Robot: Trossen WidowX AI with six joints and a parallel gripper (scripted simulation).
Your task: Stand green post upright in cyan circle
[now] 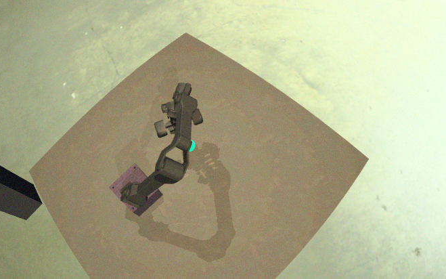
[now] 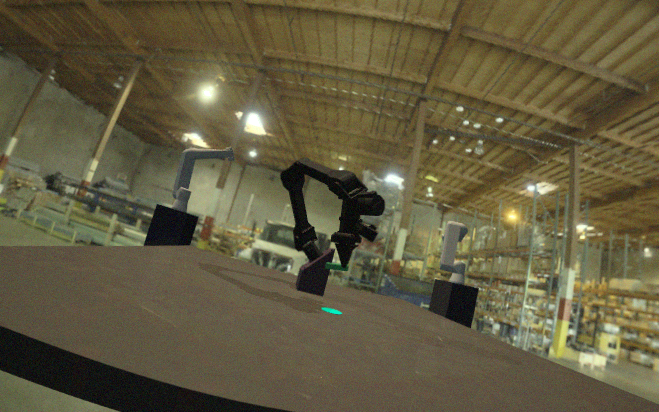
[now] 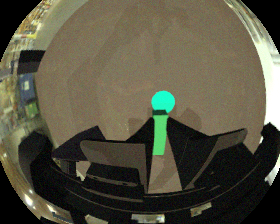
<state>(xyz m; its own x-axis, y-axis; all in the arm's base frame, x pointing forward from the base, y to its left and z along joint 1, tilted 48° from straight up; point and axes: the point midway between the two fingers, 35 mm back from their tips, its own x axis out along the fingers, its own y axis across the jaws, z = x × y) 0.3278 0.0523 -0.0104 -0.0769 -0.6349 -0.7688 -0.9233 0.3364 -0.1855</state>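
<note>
The cyan circle is 10 mm ahead of my gripper tip, 10 mm to the right of it and 130 mm below it. Also, from my gripper tip: green post (10 mm behind, 20 mm to the right).
</note>
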